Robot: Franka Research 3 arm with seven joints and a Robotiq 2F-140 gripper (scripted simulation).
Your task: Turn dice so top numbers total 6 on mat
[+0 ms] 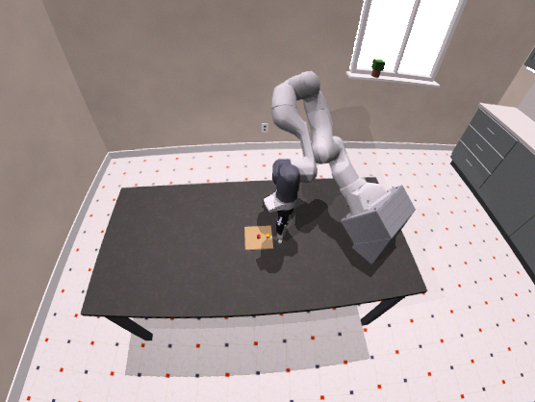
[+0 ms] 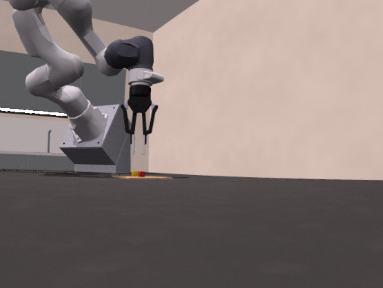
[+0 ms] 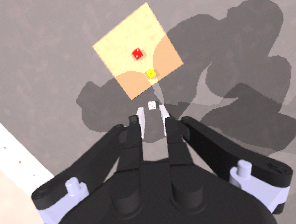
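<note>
My gripper is now 10 cm above the white die. From my hand the other things lie so: tan mat 9 cm ahead, 7 cm to the right, 11 cm below; then yellow die 4 cm ahead, 5 cm to the right, 10 cm below; then red die 9 cm ahead, 7 cm to the right, 10 cm below.
</note>
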